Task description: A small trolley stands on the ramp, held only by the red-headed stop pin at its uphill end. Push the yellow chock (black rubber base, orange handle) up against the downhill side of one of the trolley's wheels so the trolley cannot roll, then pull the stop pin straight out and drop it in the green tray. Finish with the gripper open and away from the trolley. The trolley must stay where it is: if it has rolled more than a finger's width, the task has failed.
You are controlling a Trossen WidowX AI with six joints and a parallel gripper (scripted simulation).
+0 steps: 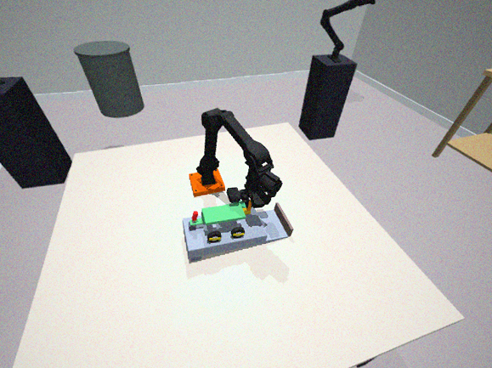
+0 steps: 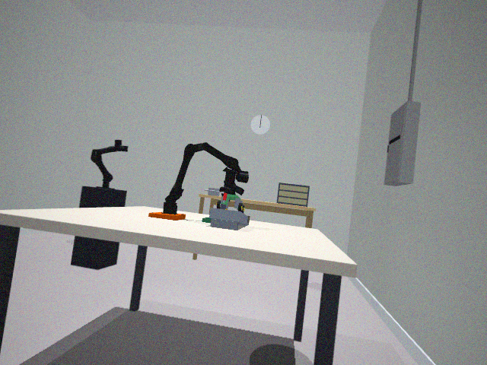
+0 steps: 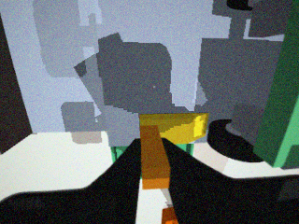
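My gripper tip is now 2 cm to the left of the yellow chock. From my gripper tip the other things lie so: green-bodied trolley (6 cm ahead, 12 cm to the right, 2 cm above); grey ramp (6 cm ahead, 11 cm to the right, 4 cm below); brown end block (4 cm ahead, 14 cm to the left, 6 cm below).
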